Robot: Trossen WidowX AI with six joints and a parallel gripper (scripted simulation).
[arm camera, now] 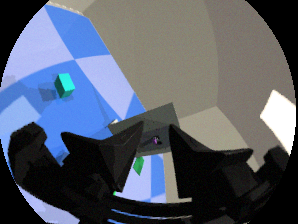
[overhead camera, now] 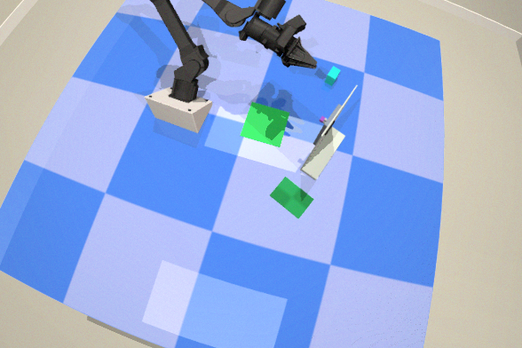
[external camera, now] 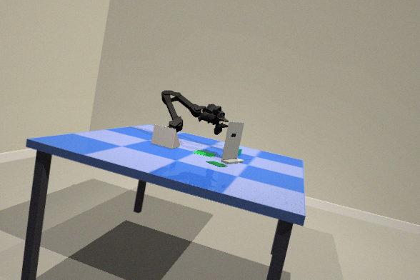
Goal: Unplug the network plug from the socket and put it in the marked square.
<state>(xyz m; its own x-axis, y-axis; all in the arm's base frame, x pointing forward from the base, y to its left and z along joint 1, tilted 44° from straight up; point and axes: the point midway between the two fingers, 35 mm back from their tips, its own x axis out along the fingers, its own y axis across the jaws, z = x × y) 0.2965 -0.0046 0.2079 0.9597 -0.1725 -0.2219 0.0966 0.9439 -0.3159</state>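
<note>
Right now my gripper tip is 70 mm short of the network plug, 120 mm to the left of it and 40 mm above it. Also, from my gripper tip: upright panel: 80 mm ahead, 130 mm to the right, 100 mm below; then cyan cube: 70 mm ahead, 140 mm to the left, 180 mm below; then green square: 90 mm behind, 100 mm to the right, 200 mm below.
</note>
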